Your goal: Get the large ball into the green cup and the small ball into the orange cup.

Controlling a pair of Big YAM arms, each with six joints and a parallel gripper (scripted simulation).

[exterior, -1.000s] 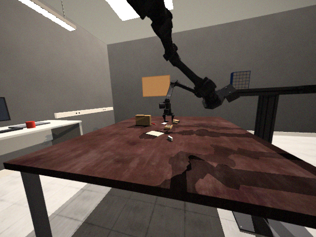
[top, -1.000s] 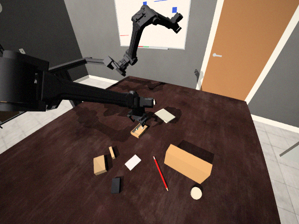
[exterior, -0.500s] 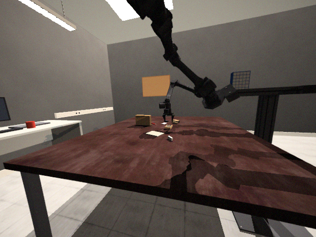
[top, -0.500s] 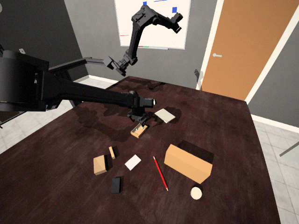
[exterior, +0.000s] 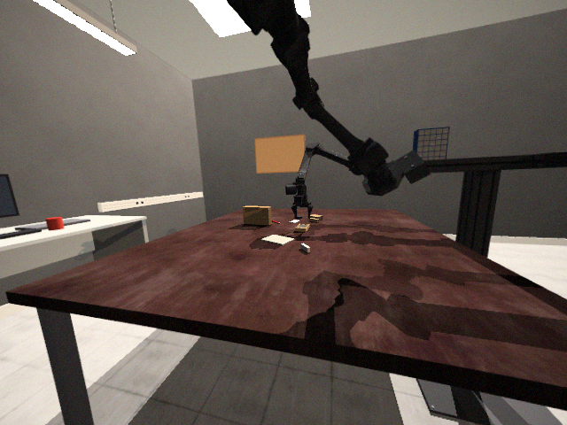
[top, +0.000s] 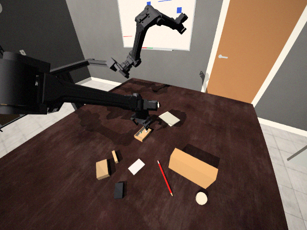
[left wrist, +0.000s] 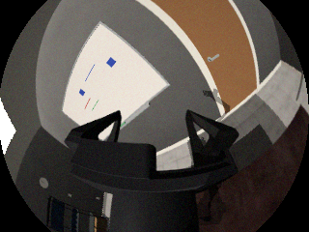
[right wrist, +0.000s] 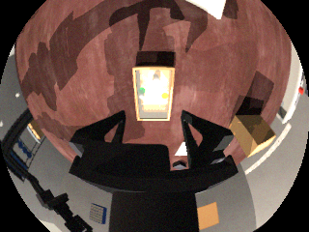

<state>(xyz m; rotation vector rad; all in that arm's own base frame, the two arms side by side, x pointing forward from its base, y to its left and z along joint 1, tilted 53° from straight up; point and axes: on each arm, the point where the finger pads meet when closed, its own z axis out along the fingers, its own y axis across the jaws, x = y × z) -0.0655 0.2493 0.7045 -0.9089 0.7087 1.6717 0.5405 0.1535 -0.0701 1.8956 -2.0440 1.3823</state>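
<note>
Now: the wooden puzzle 7 cm below my right hand. Round my right hand: pale flat card: 7 cm ahead, 25 cm to the left, 8 cm below; then red pencil: 27 cm ahead, 16 cm to the right, 8 cm below; then dark block: 13 cm ahead, 34 cm to the right, 7 cm below.
</note>
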